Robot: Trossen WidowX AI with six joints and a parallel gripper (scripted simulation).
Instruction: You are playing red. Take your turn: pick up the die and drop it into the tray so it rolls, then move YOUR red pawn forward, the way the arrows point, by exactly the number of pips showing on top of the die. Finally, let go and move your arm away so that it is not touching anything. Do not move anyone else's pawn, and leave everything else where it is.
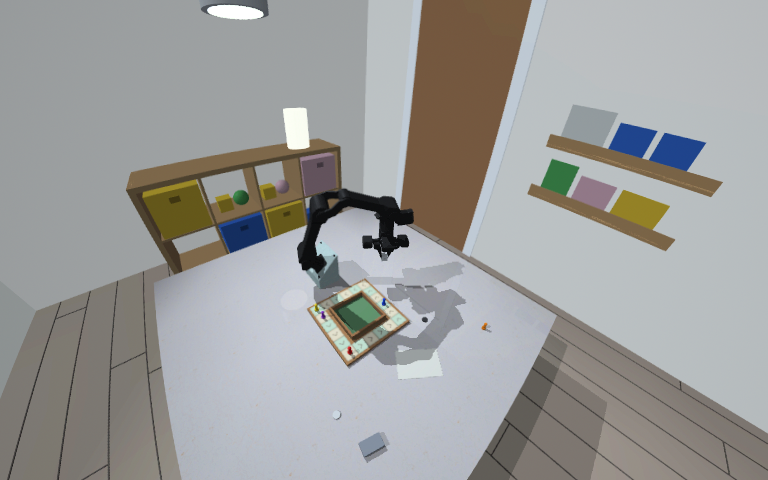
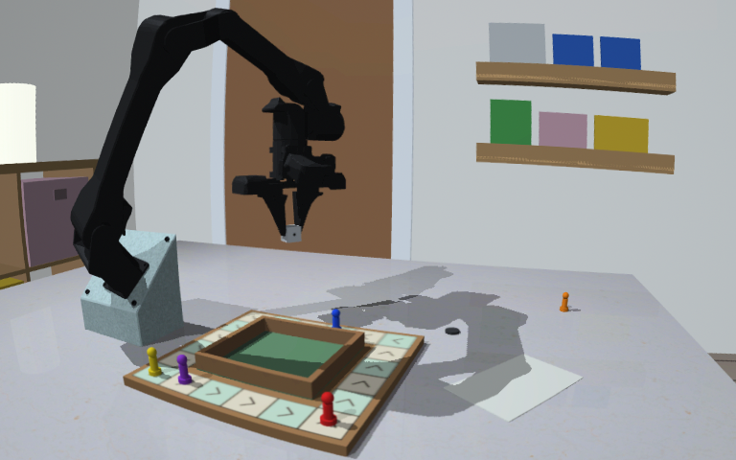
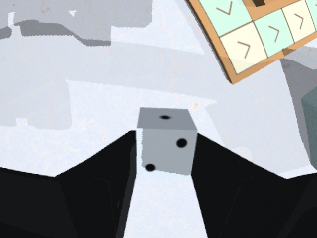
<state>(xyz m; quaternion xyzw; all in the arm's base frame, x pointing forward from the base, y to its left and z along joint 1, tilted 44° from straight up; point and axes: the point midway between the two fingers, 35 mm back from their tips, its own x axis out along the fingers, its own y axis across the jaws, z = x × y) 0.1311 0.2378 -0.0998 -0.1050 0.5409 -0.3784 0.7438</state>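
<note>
Now: the red pawn 25 cm ahead of my gripper tip, 30 cm to the right of it and 10 cm below it. The rest, counted from my gripper tip: black disc 28 cm ahead, 1 cm to the left, 12 cm below; blue pawn 14 cm ahead, 9 cm to the right, 10 cm below; grey die right at my gripper tip.
</note>
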